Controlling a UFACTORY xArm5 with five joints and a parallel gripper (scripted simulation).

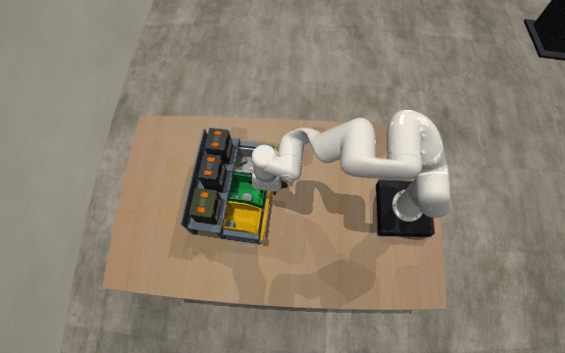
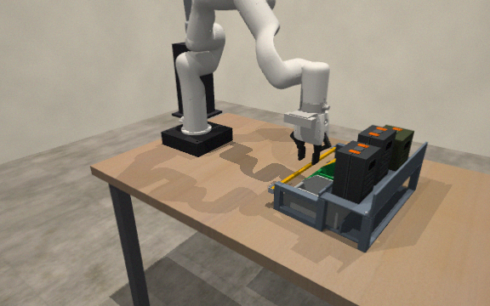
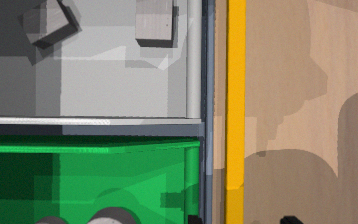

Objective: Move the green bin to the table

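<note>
My hand is 40 mm above the thin yellow rod. The rest, counted from my hand: green open bin: 100 mm ahead, 60 mm below, 10 mm to the right; grey part: 90 mm ahead, 80 mm below, 10 mm to the left; blue-grey shelf: 130 mm ahead, 30 mm below, 10 mm to the right.
</note>
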